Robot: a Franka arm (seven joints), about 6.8 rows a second.
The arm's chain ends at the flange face. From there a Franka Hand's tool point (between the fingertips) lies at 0.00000 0.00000 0.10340 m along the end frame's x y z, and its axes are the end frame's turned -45 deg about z.
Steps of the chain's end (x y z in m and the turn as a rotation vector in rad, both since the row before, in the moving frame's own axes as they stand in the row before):
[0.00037 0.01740 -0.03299 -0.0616 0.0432 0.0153]
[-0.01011 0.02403 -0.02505 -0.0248 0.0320 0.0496]
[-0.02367 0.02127 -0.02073 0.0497 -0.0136 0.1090]
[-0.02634 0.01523 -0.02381 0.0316 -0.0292 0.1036]
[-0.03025 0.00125 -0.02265 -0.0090 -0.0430 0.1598]
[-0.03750 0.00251 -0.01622 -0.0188 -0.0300 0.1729]
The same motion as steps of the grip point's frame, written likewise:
[-0.01344 0.02021 -0.03328 -0.0741 -0.0130 0.0153]
[-0.02372 0.01401 -0.02513 -0.0402 0.0051 0.0496]
[-0.02889 -0.00617 -0.02087 0.0448 0.0255 0.1090]
[-0.02899 -0.01228 -0.02391 0.0430 0.0017 0.1036]
[-0.02586 -0.02328 -0.02275 0.0240 -0.0368 0.1598]
[-0.03177 -0.02586 -0.01628 0.0079 -0.0345 0.1729]

